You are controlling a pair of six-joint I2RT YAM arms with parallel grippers.
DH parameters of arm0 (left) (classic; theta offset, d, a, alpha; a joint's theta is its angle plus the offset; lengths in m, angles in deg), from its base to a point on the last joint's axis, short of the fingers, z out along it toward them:
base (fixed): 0 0 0 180
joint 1: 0 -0.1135 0.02 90
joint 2: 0 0 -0.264 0
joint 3: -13.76 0 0.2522 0
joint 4: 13.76 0 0.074 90
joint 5: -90 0 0 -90
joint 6: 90 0.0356 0 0
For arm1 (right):
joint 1: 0 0.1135 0.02 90
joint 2: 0 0 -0.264 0
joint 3: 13.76 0 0.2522 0
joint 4: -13.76 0 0.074 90
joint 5: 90 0 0 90
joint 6: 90 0.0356 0 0
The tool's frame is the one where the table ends.
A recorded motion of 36 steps. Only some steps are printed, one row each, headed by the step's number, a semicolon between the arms.
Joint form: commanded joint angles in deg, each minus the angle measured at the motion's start. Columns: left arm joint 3, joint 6, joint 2, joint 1, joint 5, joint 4; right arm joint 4, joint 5, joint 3, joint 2, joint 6, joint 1.
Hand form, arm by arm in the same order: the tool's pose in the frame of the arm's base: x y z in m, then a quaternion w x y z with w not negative. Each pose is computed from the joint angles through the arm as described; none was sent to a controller.
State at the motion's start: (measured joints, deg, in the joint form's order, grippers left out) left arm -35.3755 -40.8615 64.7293 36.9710 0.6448 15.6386; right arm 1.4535 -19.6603 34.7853 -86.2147 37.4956 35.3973
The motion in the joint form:
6: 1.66 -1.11 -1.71 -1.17 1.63 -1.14; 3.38 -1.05 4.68 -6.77 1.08 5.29
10: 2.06 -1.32 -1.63 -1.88 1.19 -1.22; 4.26 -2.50 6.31 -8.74 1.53 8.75
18: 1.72 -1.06 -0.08 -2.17 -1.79 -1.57; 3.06 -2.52 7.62 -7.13 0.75 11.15
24: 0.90 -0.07 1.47 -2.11 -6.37 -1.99; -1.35 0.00 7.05 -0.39 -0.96 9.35
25: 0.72 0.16 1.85 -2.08 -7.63 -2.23; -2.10 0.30 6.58 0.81 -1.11 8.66
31: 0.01 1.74 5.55 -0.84 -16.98 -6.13; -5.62 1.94 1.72 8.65 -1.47 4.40
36: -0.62 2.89 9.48 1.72 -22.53 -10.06; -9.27 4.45 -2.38 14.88 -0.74 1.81
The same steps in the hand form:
6: 0.1811 -0.1289 0.2053 0.31678 -0.05727 0.91790 -0.23203; 0.2181 0.2041 0.1353 0.15999 -0.08036 0.91914 0.35089
10: 0.1819 -0.1264 0.2029 0.31311 -0.06317 0.91893 -0.23139; 0.2110 0.2235 0.1344 0.14303 -0.10953 0.91264 0.36692
18: 0.1846 -0.1291 0.1998 0.29393 -0.05357 0.92250 -0.24442; 0.2035 0.2343 0.1471 0.14855 -0.13716 0.90367 0.37749
24: 0.1869 -0.1345 0.1994 0.27086 -0.02999 0.92367 -0.26938; 0.2025 0.2176 0.1715 0.18552 -0.13072 0.90217 0.36686
25: 0.1875 -0.1360 0.1994 0.26518 -0.02368 0.92325 -0.27698; 0.2025 0.2123 0.1738 0.18974 -0.12548 0.90332 0.36369
31: 0.1907 -0.1516 0.1953 0.22370 0.03120 0.91371 -0.33781; 0.1953 0.1768 0.1790 0.20939 -0.08869 0.91117 0.34358
36: 0.1907 -0.1698 0.1891 0.19393 0.08016 0.90259 -0.37591; 0.1839 0.1514 0.1774 0.21782 -0.05241 0.92123 0.31804

